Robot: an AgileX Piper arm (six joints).
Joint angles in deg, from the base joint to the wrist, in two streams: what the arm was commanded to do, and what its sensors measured. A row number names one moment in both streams.
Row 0, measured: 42.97 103.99 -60.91 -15.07 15.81 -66.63
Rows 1 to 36, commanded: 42.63 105.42 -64.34 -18.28 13.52 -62.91; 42.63 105.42 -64.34 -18.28 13.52 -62.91; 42.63 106.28 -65.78 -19.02 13.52 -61.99; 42.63 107.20 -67.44 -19.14 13.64 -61.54; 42.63 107.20 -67.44 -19.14 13.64 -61.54; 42.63 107.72 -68.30 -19.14 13.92 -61.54; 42.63 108.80 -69.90 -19.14 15.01 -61.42; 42.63 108.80 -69.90 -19.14 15.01 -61.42; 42.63 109.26 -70.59 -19.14 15.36 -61.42; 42.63 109.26 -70.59 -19.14 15.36 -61.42; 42.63 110.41 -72.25 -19.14 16.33 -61.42; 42.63 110.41 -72.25 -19.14 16.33 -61.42; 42.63 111.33 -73.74 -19.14 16.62 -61.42; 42.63 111.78 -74.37 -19.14 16.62 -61.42; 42.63 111.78 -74.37 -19.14 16.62 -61.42; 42.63 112.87 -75.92 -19.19 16.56 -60.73; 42.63 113.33 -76.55 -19.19 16.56 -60.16; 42.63 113.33 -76.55 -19.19 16.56 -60.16; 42.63 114.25 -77.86 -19.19 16.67 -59.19; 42.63 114.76 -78.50 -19.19 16.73 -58.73; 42.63 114.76 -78.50 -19.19 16.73 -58.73; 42.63 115.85 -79.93 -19.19 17.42 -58.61; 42.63 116.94 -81.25 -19.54 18.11 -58.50; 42.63 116.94 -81.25 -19.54 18.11 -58.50; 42.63 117.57 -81.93 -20.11 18.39 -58.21; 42.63 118.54 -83.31 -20.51 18.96 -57.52; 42.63 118.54 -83.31 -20.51 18.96 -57.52; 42.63 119.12 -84.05 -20.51 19.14 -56.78; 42.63 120.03 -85.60 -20.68 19.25 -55.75; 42.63 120.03 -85.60 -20.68 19.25 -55.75; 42.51 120.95 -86.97 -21.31 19.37 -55.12; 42.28 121.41 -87.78 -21.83 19.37 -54.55; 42.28 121.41 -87.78 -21.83 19.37 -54.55; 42.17 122.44 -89.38 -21.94 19.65 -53.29; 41.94 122.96 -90.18 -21.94 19.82 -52.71; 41.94 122.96 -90.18 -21.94 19.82 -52.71
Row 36, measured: 42.57 122.84 -87.32 -19.88 22.35 -54.55
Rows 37 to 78, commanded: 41.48 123.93 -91.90 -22.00 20.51 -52.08; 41.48 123.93 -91.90 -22.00 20.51 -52.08; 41.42 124.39 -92.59 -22.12 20.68 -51.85; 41.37 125.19 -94.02 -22.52 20.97 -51.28; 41.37 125.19 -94.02 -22.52 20.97 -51.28; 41.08 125.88 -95.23 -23.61 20.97 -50.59; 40.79 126.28 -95.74 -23.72 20.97 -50.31; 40.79 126.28 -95.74 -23.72 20.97 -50.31; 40.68 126.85 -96.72 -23.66 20.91 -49.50; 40.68 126.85 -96.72 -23.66 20.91 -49.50; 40.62 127.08 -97.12 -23.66 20.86 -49.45; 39.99 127.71 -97.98 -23.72 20.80 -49.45; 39.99 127.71 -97.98 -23.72 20.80 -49.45; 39.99 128.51 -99.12 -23.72 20.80 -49.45; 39.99 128.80 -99.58 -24.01 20.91 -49.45; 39.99 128.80 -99.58 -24.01 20.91 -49.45; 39.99 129.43 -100.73 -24.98 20.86 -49.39; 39.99 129.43 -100.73 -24.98 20.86 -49.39; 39.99 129.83 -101.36 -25.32 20.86 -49.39; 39.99 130.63 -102.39 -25.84 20.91 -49.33; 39.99 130.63 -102.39 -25.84 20.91 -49.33; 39.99 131.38 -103.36 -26.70 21.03 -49.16; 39.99 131.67 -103.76 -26.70 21.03 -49.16; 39.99 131.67 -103.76 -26.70 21.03 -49.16; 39.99 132.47 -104.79 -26.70 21.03 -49.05; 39.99 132.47 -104.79 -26.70 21.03 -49.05; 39.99 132.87 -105.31 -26.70 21.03 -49.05; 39.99 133.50 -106.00 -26.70 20.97 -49.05; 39.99 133.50 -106.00 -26.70 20.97 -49.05; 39.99 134.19 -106.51 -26.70 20.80 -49.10; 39.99 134.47 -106.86 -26.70 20.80 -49.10; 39.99 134.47 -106.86 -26.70 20.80 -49.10; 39.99 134.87 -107.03 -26.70 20.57 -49.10; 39.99 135.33 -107.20 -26.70 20.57 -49.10; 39.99 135.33 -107.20 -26.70 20.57 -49.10; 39.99 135.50 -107.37 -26.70 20.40 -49.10; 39.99 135.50 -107.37 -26.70 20.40 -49.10; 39.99 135.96 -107.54 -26.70 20.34 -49.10; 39.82 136.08 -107.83 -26.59 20.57 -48.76; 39.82 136.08 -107.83 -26.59 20.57 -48.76; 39.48 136.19 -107.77 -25.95 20.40 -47.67; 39.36 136.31 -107.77 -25.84 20.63 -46.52
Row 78, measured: 39.94 136.82 -106.86 -24.92 23.20 -48.30
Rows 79 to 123, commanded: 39.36 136.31 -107.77 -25.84 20.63 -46.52; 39.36 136.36 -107.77 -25.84 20.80 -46.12; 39.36 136.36 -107.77 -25.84 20.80 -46.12; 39.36 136.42 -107.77 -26.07 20.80 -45.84; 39.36 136.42 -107.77 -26.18 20.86 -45.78; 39.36 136.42 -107.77 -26.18 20.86 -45.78; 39.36 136.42 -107.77 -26.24 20.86 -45.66; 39.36 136.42 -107.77 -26.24 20.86 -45.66; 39.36 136.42 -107.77 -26.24 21.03 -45.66; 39.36 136.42 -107.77 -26.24 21.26 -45.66; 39.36 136.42 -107.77 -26.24 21.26 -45.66; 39.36 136.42 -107.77 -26.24 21.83 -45.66; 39.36 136.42 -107.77 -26.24 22.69 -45.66; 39.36 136.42 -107.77 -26.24 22.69 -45.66; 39.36 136.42 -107.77 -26.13 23.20 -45.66; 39.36 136.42 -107.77 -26.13 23.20 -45.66; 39.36 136.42 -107.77 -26.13 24.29 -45.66; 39.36 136.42 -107.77 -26.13 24.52 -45.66; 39.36 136.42 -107.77 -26.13 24.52 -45.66; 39.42 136.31 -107.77 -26.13 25.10 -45.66; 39.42 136.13 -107.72 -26.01 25.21 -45.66; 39.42 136.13 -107.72 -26.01 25.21 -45.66; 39.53 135.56 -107.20 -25.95 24.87 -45.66; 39.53 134.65 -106.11 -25.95 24.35 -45.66; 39.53 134.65 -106.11 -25.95 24.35 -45.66; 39.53 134.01 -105.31 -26.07 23.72 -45.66; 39.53 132.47 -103.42 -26.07 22.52 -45.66; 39.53 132.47 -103.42 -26.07 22.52 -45.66; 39.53 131.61 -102.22 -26.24 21.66 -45.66; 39.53 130.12 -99.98 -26.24 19.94 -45.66; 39.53 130.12 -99.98 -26.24 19.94 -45.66; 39.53 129.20 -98.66 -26.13 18.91 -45.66; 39.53 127.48 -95.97 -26.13 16.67 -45.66; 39.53 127.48 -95.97 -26.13 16.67 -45.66; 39.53 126.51 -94.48 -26.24 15.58 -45.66; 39.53 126.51 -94.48 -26.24 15.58 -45.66; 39.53 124.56 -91.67 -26.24 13.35 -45.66; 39.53 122.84 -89.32 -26.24 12.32 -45.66; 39.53 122.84 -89.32 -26.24 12.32 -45.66; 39.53 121.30 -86.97 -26.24 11.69 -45.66; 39.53 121.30 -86.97 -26.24 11.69 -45.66; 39.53 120.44 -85.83 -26.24 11.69 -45.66; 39.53 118.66 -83.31 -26.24 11.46 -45.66; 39.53 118.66 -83.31 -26.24 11.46 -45.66; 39.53 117.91 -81.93 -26.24 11.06 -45.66
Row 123, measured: 39.59 120.49 -84.97 -25.84 12.09 -46.29
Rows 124 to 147, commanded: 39.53 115.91 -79.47 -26.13 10.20 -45.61; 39.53 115.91 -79.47 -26.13 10.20 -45.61; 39.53 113.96 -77.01 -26.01 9.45 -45.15; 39.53 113.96 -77.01 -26.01 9.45 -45.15; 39.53 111.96 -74.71 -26.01 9.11 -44.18; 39.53 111.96 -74.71 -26.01 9.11 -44.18; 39.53 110.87 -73.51 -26.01 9.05 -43.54; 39.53 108.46 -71.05 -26.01 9.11 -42.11; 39.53 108.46 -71.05 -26.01 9.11 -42.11; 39.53 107.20 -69.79 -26.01 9.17 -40.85; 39.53 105.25 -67.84 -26.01 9.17 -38.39; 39.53 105.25 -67.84 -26.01 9.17 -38.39; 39.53 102.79 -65.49 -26.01 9.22 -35.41; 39.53 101.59 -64.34 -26.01 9.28 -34.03; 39.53 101.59 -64.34 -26.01 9.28 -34.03; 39.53 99.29 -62.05 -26.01 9.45 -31.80; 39.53 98.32 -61.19 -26.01 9.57 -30.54; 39.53 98.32 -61.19 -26.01 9.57 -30.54; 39.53 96.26 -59.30 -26.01 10.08 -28.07; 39.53 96.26 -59.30 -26.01 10.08 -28.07; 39.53 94.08 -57.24 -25.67 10.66 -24.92; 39.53 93.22 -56.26 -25.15 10.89 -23.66; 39.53 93.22 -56.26 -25.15 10.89 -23.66; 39.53 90.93 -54.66 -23.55 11.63 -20.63
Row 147, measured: 39.59 94.14 -56.78 -25.15 10.43 -25.38
